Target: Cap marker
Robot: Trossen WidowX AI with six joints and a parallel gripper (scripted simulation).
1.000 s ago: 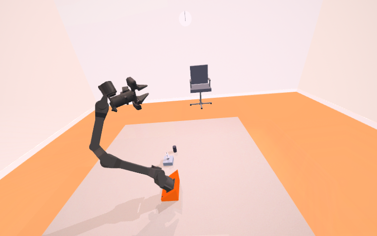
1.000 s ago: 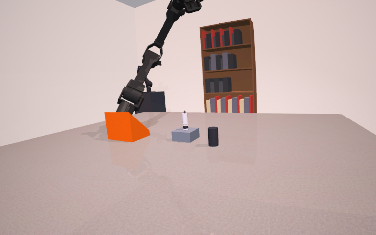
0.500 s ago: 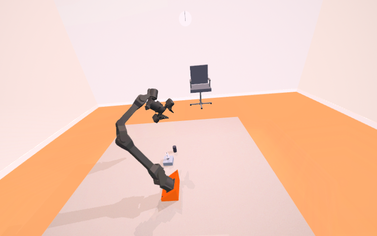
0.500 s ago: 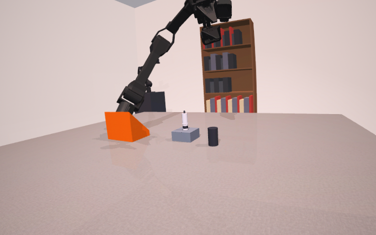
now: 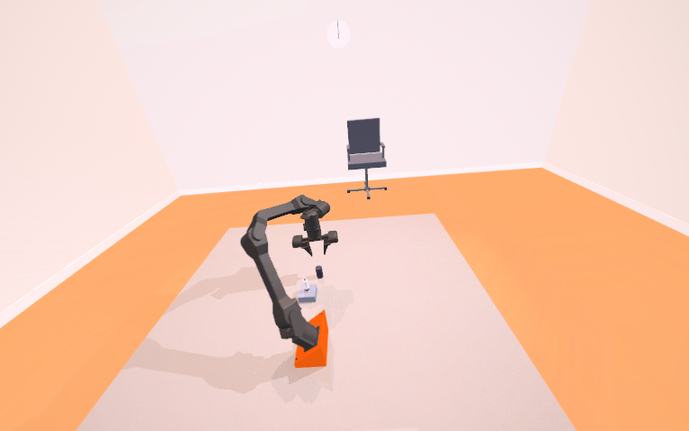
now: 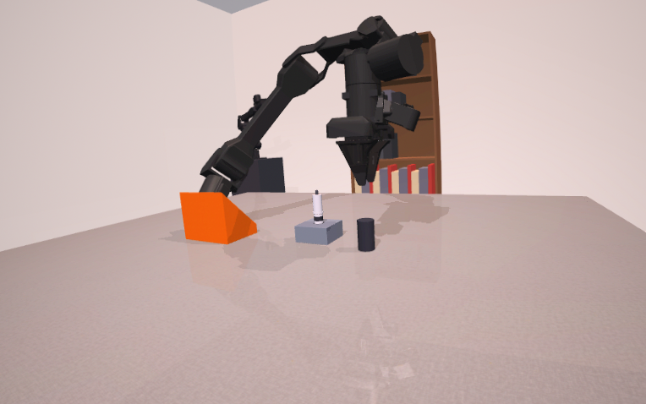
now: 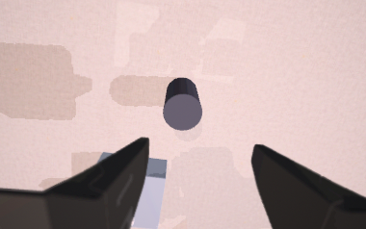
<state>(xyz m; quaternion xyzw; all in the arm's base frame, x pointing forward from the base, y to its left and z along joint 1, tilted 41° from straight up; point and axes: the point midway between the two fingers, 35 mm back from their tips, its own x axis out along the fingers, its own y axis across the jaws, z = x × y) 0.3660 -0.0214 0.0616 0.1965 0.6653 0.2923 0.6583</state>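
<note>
My gripper tip is now 10 mm past the dark cylindrical cap, 10 mm to the right of it and 90 mm above it. Round my gripper tip: grey holder block: 120 mm behind, 40 mm to the left, 100 mm below.
</note>
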